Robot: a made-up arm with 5 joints. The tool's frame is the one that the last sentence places.
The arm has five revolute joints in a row. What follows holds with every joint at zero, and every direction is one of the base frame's. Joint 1 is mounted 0.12 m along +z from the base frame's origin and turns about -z. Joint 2 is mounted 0.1 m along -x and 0.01 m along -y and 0.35 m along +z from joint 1 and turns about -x. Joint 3 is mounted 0.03 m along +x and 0.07 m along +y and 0.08 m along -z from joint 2 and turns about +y. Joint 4 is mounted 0.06 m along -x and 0.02 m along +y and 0.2 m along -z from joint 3 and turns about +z. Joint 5 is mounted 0.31 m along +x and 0.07 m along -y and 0.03 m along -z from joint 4 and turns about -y. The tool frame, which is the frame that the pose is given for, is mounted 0.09 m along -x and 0.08 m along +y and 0.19 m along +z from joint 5; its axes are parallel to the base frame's.
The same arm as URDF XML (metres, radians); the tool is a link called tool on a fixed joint. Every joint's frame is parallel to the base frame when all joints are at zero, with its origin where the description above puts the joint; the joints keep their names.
<robot name="arm">
  <link name="base_link"/>
  <link name="link1"/>
  <link name="link2"/>
  <link name="link3"/>
  <link name="link4"/>
  <link name="link5"/>
  <link name="tool"/>
  <joint name="joint 1" type="continuous">
    <parent link="base_link"/>
    <child link="link1"/>
    <origin xyz="0 0 0.12" rpy="0 0 0"/>
    <axis xyz="0 0 -1"/>
  </joint>
  <joint name="joint 2" type="continuous">
    <parent link="link1"/>
    <child link="link2"/>
    <origin xyz="-0.1 -0.01 0.35" rpy="0 0 0"/>
    <axis xyz="-1 0 0"/>
  </joint>
  <joint name="joint 3" type="continuous">
    <parent link="link2"/>
    <child link="link3"/>
    <origin xyz="0.03 0.07 -0.08" rpy="0 0 0"/>
    <axis xyz="0 1 0"/>
  </joint>
  <joint name="joint 4" type="continuous">
    <parent link="link3"/>
    <child link="link4"/>
    <origin xyz="-0.06 0.02 -0.2" rpy="0 0 0"/>
    <axis xyz="0 0 1"/>
  </joint>
  <joint name="joint 5" type="continuous">
    <parent link="link4"/>
    <child link="link5"/>
    <origin xyz="0.31 -0.07 -0.03" rpy="0 0 0"/>
    <axis xyz="0 -1 0"/>
  </joint>
  <joint name="tool_fixed" type="fixed">
    <parent link="link5"/>
    <child link="tool"/>
    <origin xyz="-0.09 0.08 0.19" rpy="0 0 0"/>
  </joint>
</robot>

